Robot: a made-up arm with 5 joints.
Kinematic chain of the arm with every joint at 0, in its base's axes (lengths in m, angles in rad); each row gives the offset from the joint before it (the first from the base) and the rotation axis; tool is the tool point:
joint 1: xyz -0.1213 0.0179 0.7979 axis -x
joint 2: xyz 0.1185 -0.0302 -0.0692 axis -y
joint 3: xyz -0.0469 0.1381 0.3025 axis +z
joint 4: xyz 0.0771 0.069 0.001 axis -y
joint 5: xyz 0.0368 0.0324 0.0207 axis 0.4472 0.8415 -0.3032
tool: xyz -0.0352 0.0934 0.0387
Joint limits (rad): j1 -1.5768..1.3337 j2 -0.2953..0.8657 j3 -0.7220..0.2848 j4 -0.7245..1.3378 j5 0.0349..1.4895
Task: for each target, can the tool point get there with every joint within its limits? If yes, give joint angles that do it. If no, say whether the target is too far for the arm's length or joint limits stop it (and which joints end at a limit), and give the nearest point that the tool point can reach.
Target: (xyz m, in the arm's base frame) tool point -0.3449 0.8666 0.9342
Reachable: no: too far | nearest point -0.1909 0.4431 0.8662 | short by 0.456 m
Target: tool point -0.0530 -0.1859 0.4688
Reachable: no: joint limits stop it (at a limit: joint 1, joint 3, joint 4, joint 5) | nearest point -0.0667 -0.2634 0.8671 | short by 0.406 m
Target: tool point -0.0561 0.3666 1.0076
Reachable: yes | joints 0.2647 0.5460 0.0638 -0.5464 1.1000
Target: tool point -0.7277 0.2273 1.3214
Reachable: no: too far | nearest point -0.3623 0.1379 1.0978 | short by 0.438 m
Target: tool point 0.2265 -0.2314 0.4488
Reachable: no: joint limits stop it (at a limit: joint 1, joint 3, joint 5) | nearest point 0.2157 -0.2188 0.8668 | short by 0.418 m
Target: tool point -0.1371 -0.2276 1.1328
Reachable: yes | joints -1.3012 0.5223 -0.2886 0.4911 0.6736
